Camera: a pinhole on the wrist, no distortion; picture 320 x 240 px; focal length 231.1 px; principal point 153.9 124.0 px. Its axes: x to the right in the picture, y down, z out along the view. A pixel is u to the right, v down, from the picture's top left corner.
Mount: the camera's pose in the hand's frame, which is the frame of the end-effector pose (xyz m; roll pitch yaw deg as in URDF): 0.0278 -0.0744 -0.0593 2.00 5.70 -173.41
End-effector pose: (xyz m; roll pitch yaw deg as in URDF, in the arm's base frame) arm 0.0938 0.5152 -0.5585 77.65 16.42 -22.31
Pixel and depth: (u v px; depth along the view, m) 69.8 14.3 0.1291
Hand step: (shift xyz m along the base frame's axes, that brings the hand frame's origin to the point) 0.0238 -0.0866 -0.0055
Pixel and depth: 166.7 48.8 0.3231
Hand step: -0.0997 -0.2218 0.0957
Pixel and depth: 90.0 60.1 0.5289
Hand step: -0.0260 -0.4690 0.1625
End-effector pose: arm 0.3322 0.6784 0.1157 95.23 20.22 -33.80
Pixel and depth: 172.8 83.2 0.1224
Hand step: -0.0450 -0.0370 -0.0541
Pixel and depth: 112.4 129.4 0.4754
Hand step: -0.2098 -0.3586 -0.1188
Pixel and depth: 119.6 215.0 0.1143
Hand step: -0.0309 -0.0358 -0.1250
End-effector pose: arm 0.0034 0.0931 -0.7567 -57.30 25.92 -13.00
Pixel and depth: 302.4 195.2 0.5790
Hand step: -0.0624 0.2783 0.6143
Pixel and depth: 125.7 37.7 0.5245
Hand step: 0.1742 0.4361 0.1120
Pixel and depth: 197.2 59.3 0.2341
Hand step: 0.0310 0.1320 0.1083
